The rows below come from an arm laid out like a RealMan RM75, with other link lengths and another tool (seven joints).
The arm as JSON. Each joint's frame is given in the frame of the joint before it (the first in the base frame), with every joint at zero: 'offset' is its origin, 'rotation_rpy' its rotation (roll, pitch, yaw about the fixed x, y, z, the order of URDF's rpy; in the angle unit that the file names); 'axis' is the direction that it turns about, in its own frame. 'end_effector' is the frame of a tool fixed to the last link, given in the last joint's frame.
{
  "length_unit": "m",
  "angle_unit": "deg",
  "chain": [
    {
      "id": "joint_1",
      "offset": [
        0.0,
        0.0,
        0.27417
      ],
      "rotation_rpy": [
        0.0,
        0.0,
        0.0
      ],
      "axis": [
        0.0,
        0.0,
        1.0
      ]
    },
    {
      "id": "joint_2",
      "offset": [
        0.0,
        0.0,
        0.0
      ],
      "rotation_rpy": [
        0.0,
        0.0,
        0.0
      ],
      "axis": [
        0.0,
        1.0,
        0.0
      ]
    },
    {
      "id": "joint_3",
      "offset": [
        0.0,
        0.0,
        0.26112
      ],
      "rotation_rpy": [
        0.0,
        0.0,
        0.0
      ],
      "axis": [
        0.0,
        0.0,
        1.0
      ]
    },
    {
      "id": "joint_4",
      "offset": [
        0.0,
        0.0,
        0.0
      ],
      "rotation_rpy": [
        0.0,
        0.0,
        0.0
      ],
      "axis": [
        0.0,
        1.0,
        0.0
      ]
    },
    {
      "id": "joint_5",
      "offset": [
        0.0,
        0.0,
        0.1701
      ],
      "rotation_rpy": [
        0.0,
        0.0,
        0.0
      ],
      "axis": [
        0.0,
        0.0,
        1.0
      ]
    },
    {
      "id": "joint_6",
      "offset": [
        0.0,
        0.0,
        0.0
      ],
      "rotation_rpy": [
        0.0,
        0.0,
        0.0
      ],
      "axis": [
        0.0,
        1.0,
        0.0
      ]
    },
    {
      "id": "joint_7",
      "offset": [
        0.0,
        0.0,
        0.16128
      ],
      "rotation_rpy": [
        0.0,
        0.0,
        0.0
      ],
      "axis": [
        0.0,
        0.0,
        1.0
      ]
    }
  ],
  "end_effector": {
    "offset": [
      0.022,
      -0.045,
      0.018
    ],
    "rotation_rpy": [
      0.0,
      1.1,
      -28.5
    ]
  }
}
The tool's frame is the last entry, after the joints.
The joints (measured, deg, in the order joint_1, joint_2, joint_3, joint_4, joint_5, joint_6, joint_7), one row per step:
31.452 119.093 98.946 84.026 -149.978 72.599 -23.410
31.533 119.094 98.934 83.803 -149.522 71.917 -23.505
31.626 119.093 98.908 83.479 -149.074 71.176 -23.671
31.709 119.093 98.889 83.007 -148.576 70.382 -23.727
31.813 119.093 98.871 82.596 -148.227 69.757 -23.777
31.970 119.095 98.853 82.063 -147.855 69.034 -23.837
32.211 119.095 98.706 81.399 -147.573 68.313 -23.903
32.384 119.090 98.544 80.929 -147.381 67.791 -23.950
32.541 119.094 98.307 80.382 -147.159 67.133 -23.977
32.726 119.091 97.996 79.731 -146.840 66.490 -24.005
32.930 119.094 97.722 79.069 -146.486 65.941 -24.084
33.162 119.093 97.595 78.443 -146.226 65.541 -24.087
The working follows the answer.
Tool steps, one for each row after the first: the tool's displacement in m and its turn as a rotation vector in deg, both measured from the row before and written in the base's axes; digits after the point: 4 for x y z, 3 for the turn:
-0.0016 0.0015 -0.0008 0.244 0.535 0.346
-0.0014 0.0016 -0.0009 0.221 0.487 0.356
-0.0008 0.0014 -0.0013 0.216 0.593 0.149
-0.0007 0.0012 -0.0010 0.167 0.418 0.119
-0.0007 0.0015 -0.0012 0.182 0.448 0.117
-0.0007 0.0015 -0.0017 0.056 0.281 0.143
-0.0006 0.0010 -0.0013 0.015 0.162 0.134
-0.0005 0.0011 -0.0017 0.029 0.201 0.132
-0.0005 0.0008 -0.0023 -0.114 0.230 0.099
-0.0005 0.0007 -0.0024 -0.194 0.226 0.084
-0.0001 0.0006 -0.0018 -0.139 0.204 -0.063

Tool pose at each row, in the base's axes (x y z in m, rotation vector in deg; rounded; the steps above come from the unrounded poses):
0.2285 0.3817 0.0427 -143.901 16.608 -21.237
0.2269 0.3832 0.0419 -143.816 16.409 -20.376
0.2255 0.3848 0.0409 -143.739 16.176 -19.577
0.2247 0.3862 0.0396 -143.675 16.245 -18.731
0.2240 0.3874 0.0386 -143.614 16.277 -18.126
0.2233 0.3889 0.0374 -143.543 16.325 -17.482
0.2226 0.3904 0.0357 -143.559 16.262 -17.063
0.2221 0.3914 0.0344 -143.589 16.160 -16.804
0.2216 0.3925 0.0327 -143.612 16.077 -16.494
0.2211 0.3933 0.0304 -143.780 16.035 -16.192
0.2206 0.3940 0.0280 -144.024 16.005 -15.917
0.2205 0.3946 0.0262 -144.198 16.156 -15.716

